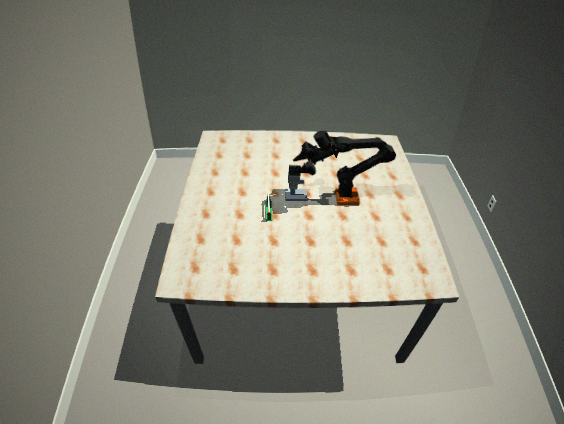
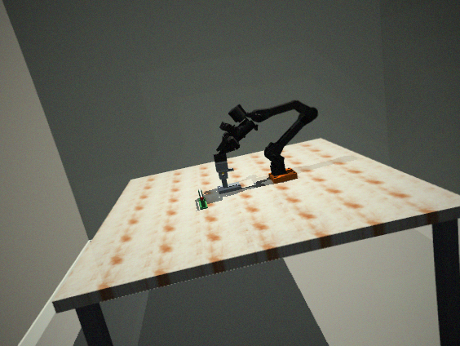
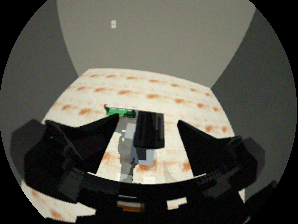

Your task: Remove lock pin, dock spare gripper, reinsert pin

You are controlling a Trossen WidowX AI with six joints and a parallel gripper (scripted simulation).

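The green holder is 170 mm below my gripper tip, 130 mm to the left of it and 110 mm ahead of it. Round my gripper tip: spare gripper 70 mm below; grey mount 140 mm below, 10 mm behind.
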